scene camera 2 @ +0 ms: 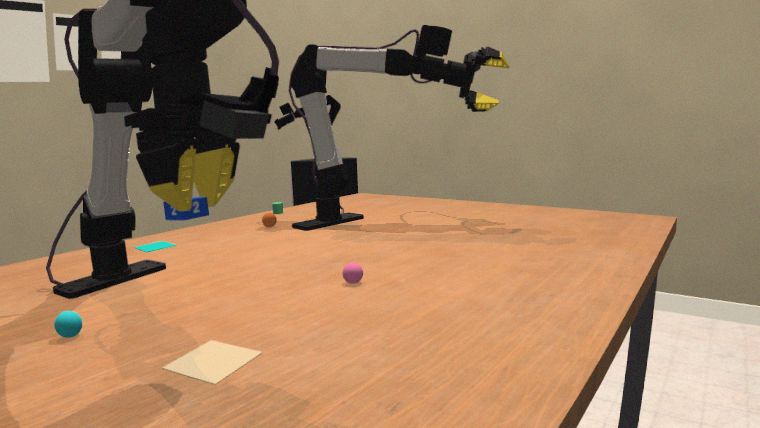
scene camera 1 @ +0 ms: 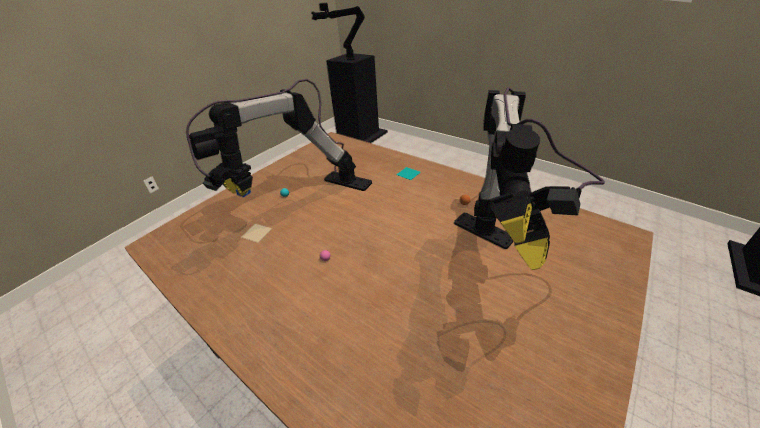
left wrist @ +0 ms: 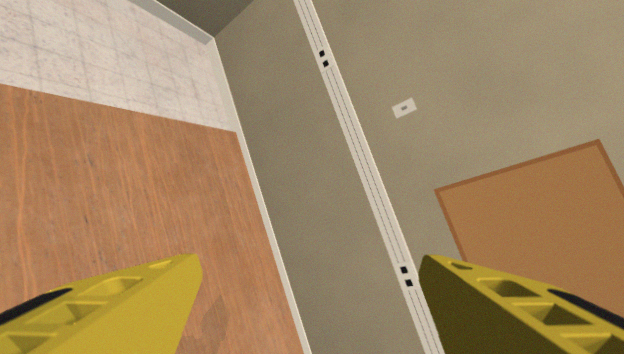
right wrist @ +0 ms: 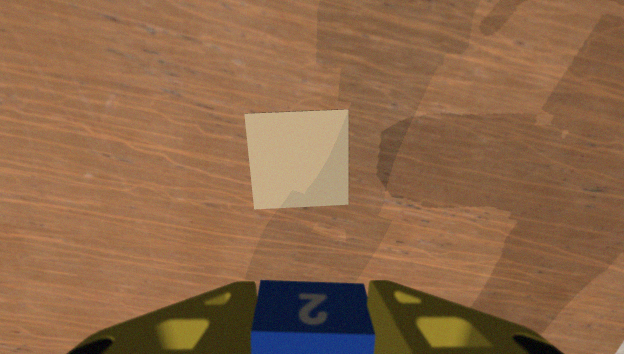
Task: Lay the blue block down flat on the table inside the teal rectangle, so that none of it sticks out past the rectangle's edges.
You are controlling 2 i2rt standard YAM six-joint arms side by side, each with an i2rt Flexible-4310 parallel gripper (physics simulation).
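Frame: origin at the left arm's base, x back, y left, z down, level; millimetres.
Seen in the pictures: left gripper, between the fingertips: [scene camera 2: 503, 84] [scene camera 1: 528, 256] [left wrist: 310, 264]; right gripper, between the fingertips: [scene camera 2: 197, 209] [scene camera 1: 239, 194] [right wrist: 312, 296]; left arm's base, origin of its link: [scene camera 2: 329, 222] [scene camera 1: 483, 231]; right arm's base, origin of its link: [scene camera 2: 112, 279] [scene camera 1: 347, 181].
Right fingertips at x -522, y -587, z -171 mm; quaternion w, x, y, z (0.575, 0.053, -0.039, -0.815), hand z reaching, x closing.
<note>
Offsets run from my right fingertips to a thing's top centre. "spot": to the spot under its first point.
The blue block [scene camera 1: 243, 193] [scene camera 2: 186, 208] [right wrist: 312, 312] is marked with a 2 and hangs in the air, well above the table. My right gripper [scene camera 1: 239, 188] [scene camera 2: 197, 204] [right wrist: 312, 296] is shut on it, a yellow finger on each side. The teal rectangle @(spot: dy +161, dx +642, dz +170 mm) [scene camera 1: 408, 173] [scene camera 2: 155, 246] lies flat on the table, behind the right arm's base in scene camera 2 and between the two arm bases toward the back in scene camera 1. My left gripper [scene camera 1: 529, 245] [scene camera 2: 497, 82] [left wrist: 310, 264] is open and empty, raised above the table at the right.
A cream square @(spot: dy -2, dx +10, dz +170 mm) [scene camera 1: 256, 232] [scene camera 2: 212, 361] [right wrist: 302, 160] lies on the table below the right gripper. A teal ball @(dy -113, dx +206, dz +136 mm) [scene camera 1: 284, 192] [scene camera 2: 68, 324], a pink ball @(dy +287, dx +94, dz +138 mm) [scene camera 1: 324, 255] [scene camera 2: 352, 273], an orange ball @(dy +457, dx +608, dz +132 mm) [scene camera 1: 464, 199] [scene camera 2: 269, 219] and a green cube @(dy +594, dx +776, dz +140 mm) [scene camera 2: 277, 207] stand on the table.
</note>
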